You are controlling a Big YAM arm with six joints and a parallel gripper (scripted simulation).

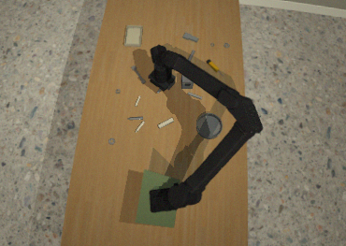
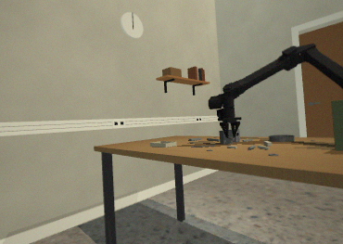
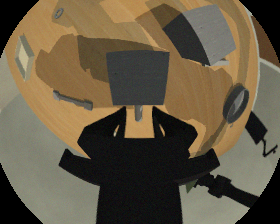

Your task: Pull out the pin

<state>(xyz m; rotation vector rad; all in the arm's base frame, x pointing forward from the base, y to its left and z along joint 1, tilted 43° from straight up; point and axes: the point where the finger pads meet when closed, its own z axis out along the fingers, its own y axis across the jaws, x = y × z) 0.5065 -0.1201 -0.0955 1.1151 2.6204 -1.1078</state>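
My gripper is now 10 mm short of the slim grey pin, 10 mm to the left of it and 10 mm above it. The rest, counted from my hand: shallow tray: 340 mm ahead, 130 mm to the left, 40 mm below; round dish: 200 mm behind, 210 mm to the right, 30 mm below; white stick: 170 mm behind, 10 mm to the right, 40 mm below.
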